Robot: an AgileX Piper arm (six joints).
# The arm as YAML. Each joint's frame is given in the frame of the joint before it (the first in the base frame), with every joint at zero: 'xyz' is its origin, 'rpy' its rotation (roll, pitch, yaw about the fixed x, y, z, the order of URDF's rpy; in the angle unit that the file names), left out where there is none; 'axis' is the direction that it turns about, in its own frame. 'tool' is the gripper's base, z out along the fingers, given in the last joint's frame.
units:
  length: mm
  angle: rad
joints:
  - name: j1
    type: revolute
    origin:
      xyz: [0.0, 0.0, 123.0]
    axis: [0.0, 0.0, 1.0]
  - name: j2
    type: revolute
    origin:
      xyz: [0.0, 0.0, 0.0]
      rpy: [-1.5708, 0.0, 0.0]
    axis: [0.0, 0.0, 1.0]
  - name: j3
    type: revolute
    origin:
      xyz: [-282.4, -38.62, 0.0]
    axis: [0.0, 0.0, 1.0]
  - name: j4
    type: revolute
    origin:
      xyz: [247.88, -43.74, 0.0]
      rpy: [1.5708, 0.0, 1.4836]
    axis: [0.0, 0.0, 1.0]
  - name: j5
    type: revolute
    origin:
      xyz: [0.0, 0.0, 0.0]
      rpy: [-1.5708, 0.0, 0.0]
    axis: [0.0, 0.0, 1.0]
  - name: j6
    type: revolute
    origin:
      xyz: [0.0, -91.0, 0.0]
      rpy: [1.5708, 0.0, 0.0]
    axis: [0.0, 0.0, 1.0]
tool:
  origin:
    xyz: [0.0, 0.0, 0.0]
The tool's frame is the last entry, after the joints.
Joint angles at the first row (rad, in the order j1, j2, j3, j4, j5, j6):
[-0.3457 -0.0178 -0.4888 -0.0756 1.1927 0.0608]
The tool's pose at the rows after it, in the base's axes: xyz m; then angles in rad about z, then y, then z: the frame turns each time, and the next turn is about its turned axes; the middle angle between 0 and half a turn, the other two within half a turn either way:
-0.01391 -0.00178 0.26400 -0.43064 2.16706 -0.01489
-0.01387 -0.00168 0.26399 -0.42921 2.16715 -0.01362
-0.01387 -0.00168 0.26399 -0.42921 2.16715 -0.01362
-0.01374 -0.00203 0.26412 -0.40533 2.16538 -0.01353
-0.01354 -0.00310 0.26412 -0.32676 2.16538 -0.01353
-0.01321 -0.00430 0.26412 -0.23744 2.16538 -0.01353
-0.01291 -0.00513 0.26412 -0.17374 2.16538 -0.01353
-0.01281 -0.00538 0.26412 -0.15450 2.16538 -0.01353
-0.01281 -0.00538 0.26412 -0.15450 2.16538 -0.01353
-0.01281 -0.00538 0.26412 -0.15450 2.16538 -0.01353
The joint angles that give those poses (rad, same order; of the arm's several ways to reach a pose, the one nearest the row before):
[-0.3457 -0.0178 -0.4888 -0.0756 1.1927 0.0609]
[-0.3457 -0.0178 -0.4888 -0.0743 1.1927 0.0609]
[-0.3457 -0.0178 -0.4888 -0.0743 1.1927 0.0609]
[-0.3220 -0.0178 -0.4887 -0.0743 1.1909 0.0608]
[-0.2434 -0.0178 -0.4887 -0.0743 1.1909 0.0608]
[-0.1541 -0.0178 -0.4887 -0.0743 1.1909 0.0609]
[-0.0904 -0.0178 -0.4887 -0.0743 1.1909 0.0608]
[-0.0711 -0.0178 -0.4888 -0.0743 1.1909 0.0609]
[-0.0711 -0.0178 -0.4888 -0.0743 1.1909 0.0609]
[-0.0711 -0.0178 -0.4888 -0.0743 1.1909 0.0609]

